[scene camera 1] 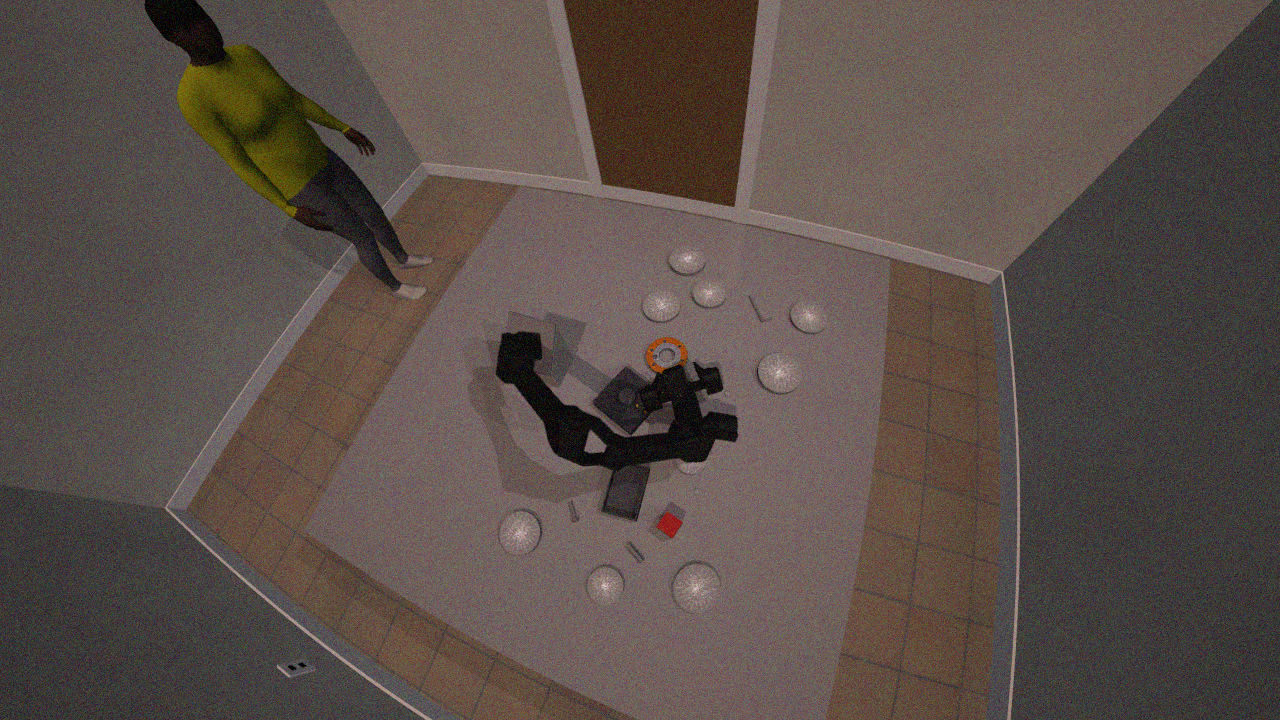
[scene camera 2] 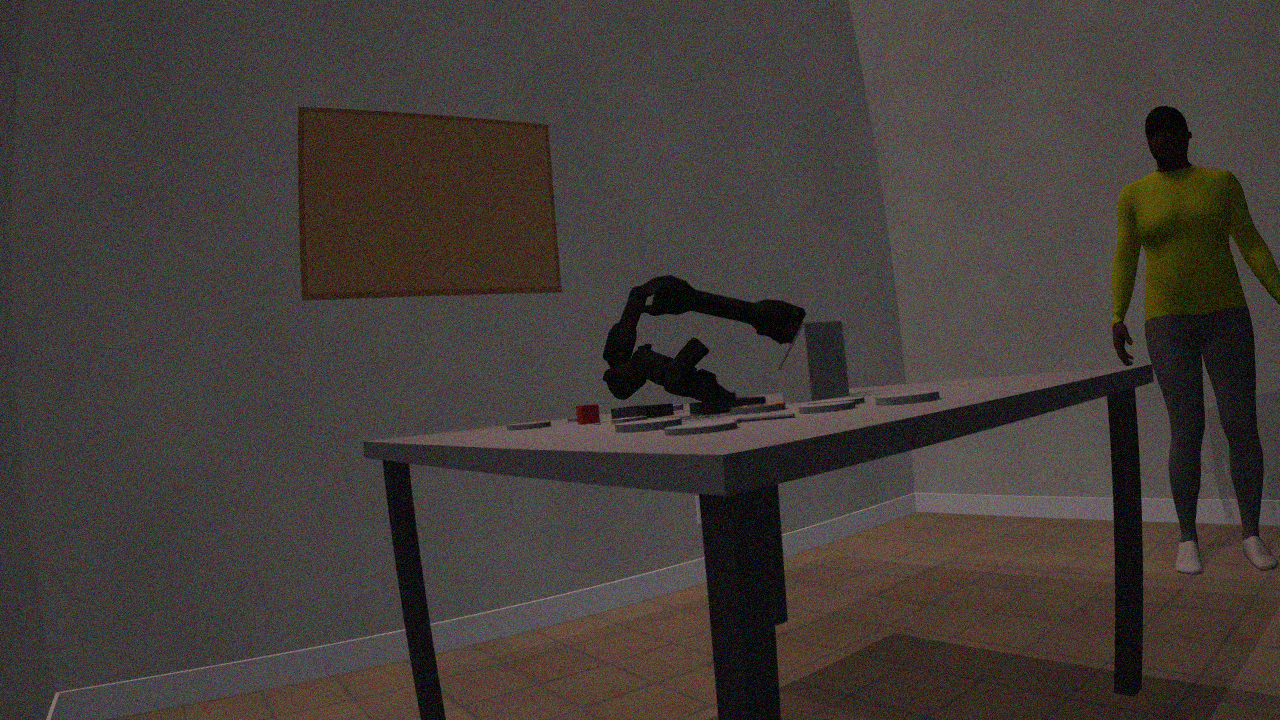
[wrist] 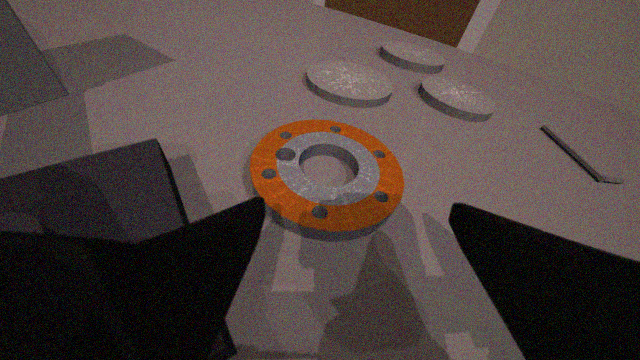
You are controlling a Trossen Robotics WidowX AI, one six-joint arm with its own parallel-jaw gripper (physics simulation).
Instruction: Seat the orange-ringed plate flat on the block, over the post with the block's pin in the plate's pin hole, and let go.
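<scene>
The orange-ringed plate lies flat on the table, apart from the block. Its pin hole, the larger hole in the silver part, faces left in the wrist view. The dark block is beside the plate, left of it in the wrist view. A round post shows on the block in scene camera 1, with a small yellowish spot near it; the arm covers part of the block. My gripper is open and empty, its fingertips spread just on the near side of the plate. Its fingers are hard to make out in scene camera 1.
Several pale discs, including one beyond the plate, lie around the table. A thin bent rod lies beyond to the right. A dark tray and a red cube are nearby. A grey panel stands upright.
</scene>
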